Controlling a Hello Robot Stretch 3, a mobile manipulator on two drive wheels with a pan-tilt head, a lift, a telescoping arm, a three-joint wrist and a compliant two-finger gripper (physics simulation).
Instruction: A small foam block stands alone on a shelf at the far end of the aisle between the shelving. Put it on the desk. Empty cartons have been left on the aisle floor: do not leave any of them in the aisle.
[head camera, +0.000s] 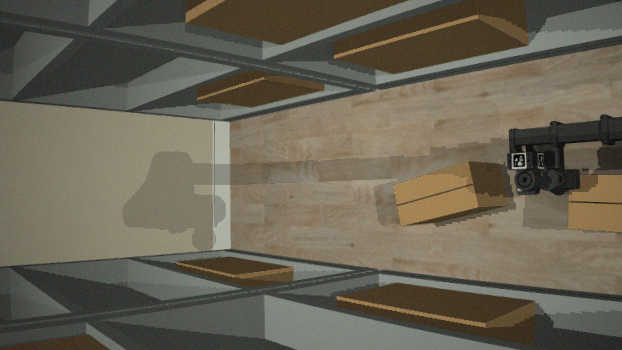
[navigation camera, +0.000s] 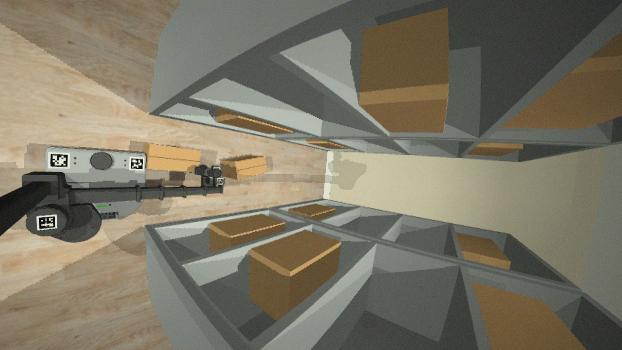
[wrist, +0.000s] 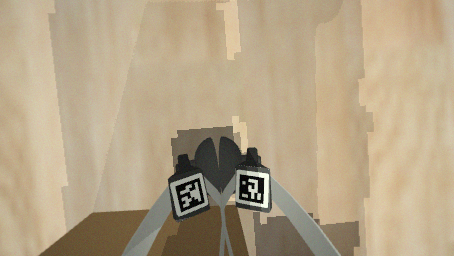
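Where they show: gripper, fingertip midpoint: (wrist: 218, 157); robot's base, link origin: (navigation camera: 102, 160).
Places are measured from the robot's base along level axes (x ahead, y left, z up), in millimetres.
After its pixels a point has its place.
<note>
Two tan cartons stand on the aisle floor. The farther carton (head camera: 435, 195) {y -775, x 8, z 181 mm} (navigation camera: 244, 167) {y -720, x 5, z 180 mm} sits at a slant. The nearer carton (head camera: 595, 216) {y -364, x 58, z 181 mm} (navigation camera: 172, 157) {y -280, x 38, z 180 mm} is partly cut off in the head view and stands against or very close to the base in the navigation view. Part of a dark brown carton (wrist: 95, 235) {y -424, x 62, z 43 mm} shows at the bottom of the wrist view; I cannot tell which one. My gripper (wrist: 218, 157) {y -465, x -22, z 21 mm} is shut and empty, with floor beyond its fingertips; its fingers are hard to make out in the other views. The foam block and the desk do not show.
Shelving (head camera: 300, 66) (navigation camera: 170, 102) runs along one side of the aisle, and more shelving (navigation camera: 165, 260) {y -185, x -357, z 457 mm} along the other, with brown boxes (navigation camera: 295, 270) (head camera: 435, 305) in the bays. A beige wall (head camera: 75, 175) {y -2052, x -82, z 729 mm} (navigation camera: 425, 185) {y -2052, x -32, z 1163 mm} closes the far end. My base (navigation camera: 80, 172) {y 68, x -46, z 159 mm} is at the aisle mouth.
</note>
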